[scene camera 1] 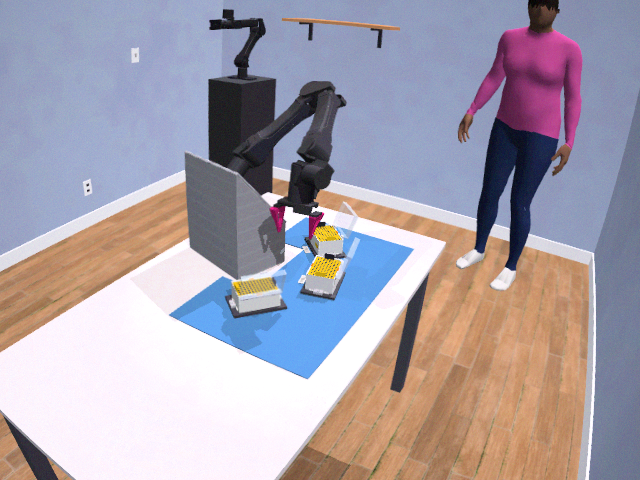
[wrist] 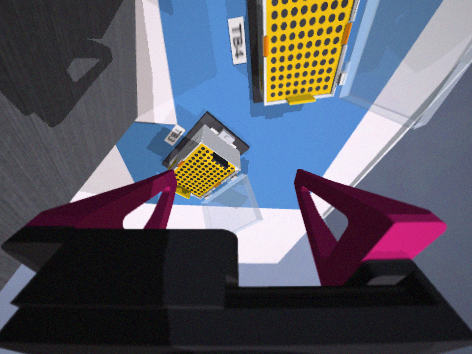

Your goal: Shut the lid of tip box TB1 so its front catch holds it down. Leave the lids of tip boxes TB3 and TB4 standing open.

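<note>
The nearest tip box, TB1 by elimination as its label is unreadable, stands on a dark base with its clear lid raised at the back; it does not show in the wrist view. Tip box TB4 has its clear lid standing open. Tip box TB3, farther back, also has its clear lid open. My gripper is open and empty, pointing down above the table, between the grey block and TB3 in the scene view.
A tall grey block with a sloping top stands left of the boxes, close to the gripper. The blue mat lies under the boxes on the white table. A person stands beyond the table.
</note>
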